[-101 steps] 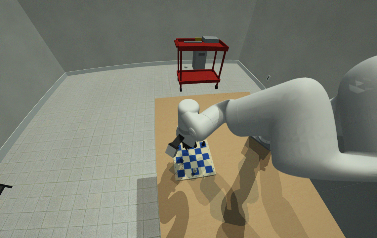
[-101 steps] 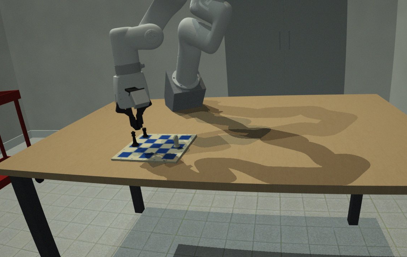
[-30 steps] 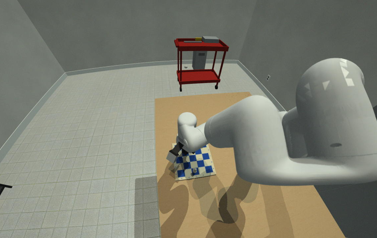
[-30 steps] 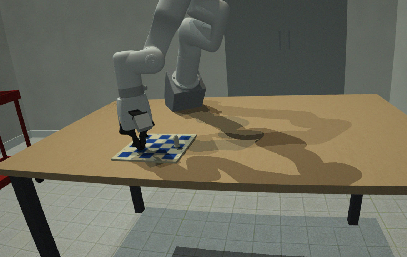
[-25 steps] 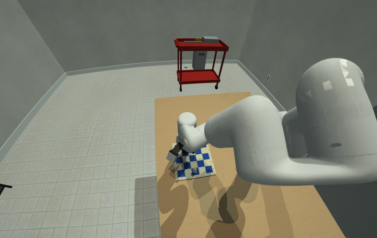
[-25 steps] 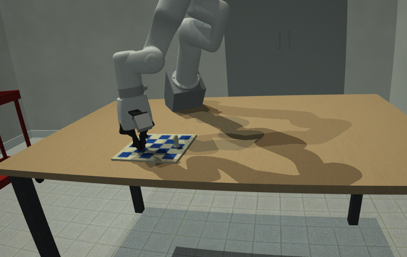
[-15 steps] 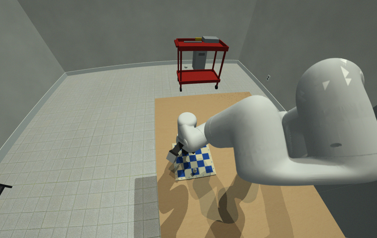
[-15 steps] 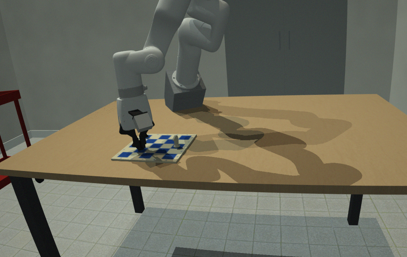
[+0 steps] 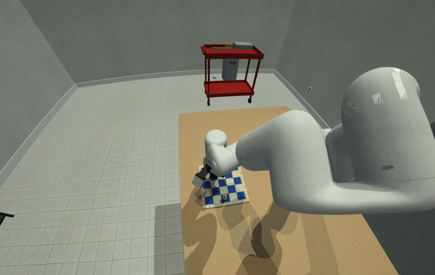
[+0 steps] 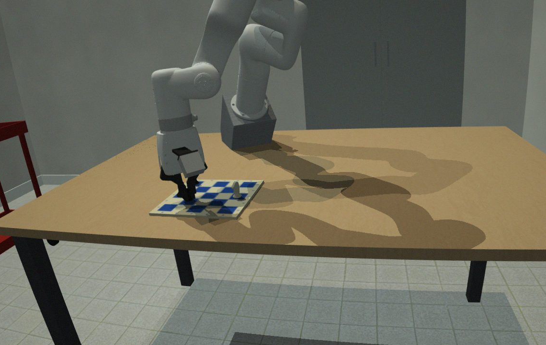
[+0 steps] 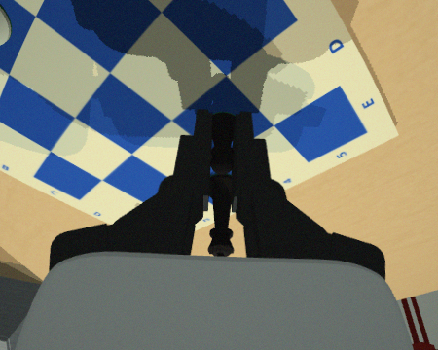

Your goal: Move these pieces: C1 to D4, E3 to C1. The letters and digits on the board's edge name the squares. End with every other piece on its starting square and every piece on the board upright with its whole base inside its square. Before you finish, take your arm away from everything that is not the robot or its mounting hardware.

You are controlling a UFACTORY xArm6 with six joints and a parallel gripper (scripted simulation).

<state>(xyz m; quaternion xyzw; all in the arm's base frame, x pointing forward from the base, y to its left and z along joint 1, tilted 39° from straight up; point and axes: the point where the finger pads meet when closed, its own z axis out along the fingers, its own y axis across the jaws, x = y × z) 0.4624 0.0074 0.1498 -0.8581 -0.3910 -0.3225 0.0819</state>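
The black piece lies 30 mm behind my hand and 50 mm to the right of it. From my hand the other things lie so: white piece 60 mm behind, 100 mm to the left, 10 mm below; blue-and-cream chessboard 40 mm behind, 30 mm to the left, 30 mm below.
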